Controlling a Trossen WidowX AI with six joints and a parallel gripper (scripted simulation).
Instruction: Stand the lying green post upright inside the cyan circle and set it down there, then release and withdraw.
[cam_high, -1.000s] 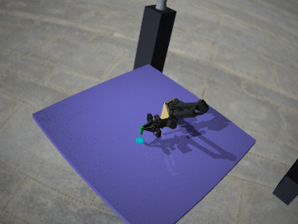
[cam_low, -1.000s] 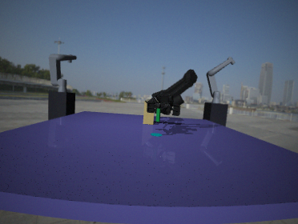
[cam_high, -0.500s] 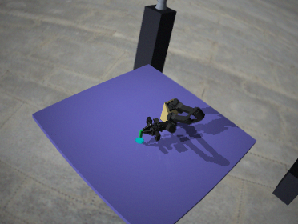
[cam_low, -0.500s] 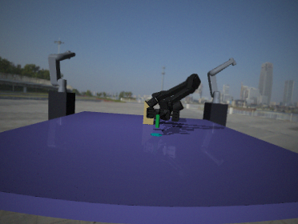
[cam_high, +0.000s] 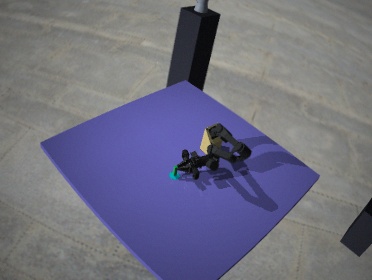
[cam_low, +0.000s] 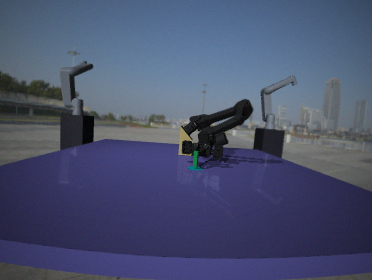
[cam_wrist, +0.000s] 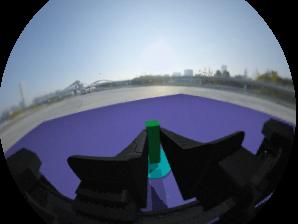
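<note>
Right now my gripper tip is 2 cm above the green post. The rest, counted from my gripper tip: cyan circle 6 cm below.
</note>
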